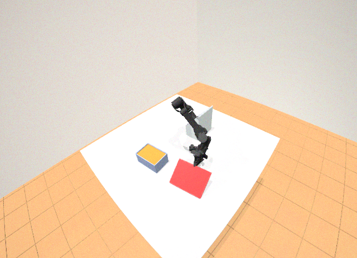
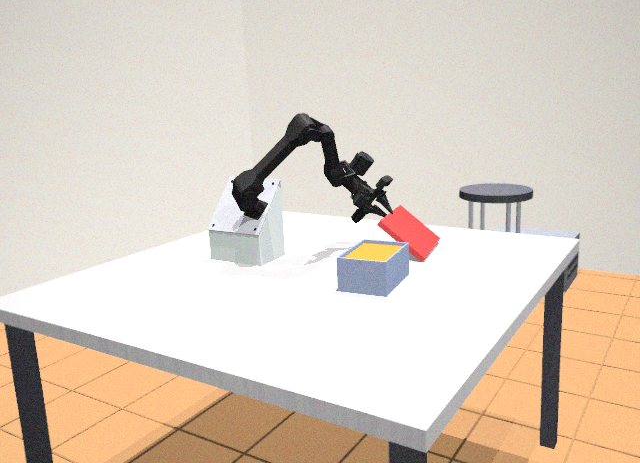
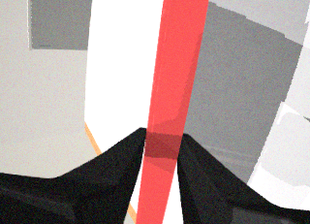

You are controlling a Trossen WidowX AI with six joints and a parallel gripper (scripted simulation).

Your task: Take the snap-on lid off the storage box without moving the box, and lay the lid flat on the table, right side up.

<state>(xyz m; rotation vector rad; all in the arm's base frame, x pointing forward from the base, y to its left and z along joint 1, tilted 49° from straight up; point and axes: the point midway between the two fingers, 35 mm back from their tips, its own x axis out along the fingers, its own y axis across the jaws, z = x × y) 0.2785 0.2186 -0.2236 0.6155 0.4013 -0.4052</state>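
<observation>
The red lid is 60 mm ahead of my gripper tip, 50 mm below it and 20 mm to the left of it. Also, from my gripper tip: pale blue storage box (310 mm to the right, 140 mm ahead, 70 mm below).
</observation>
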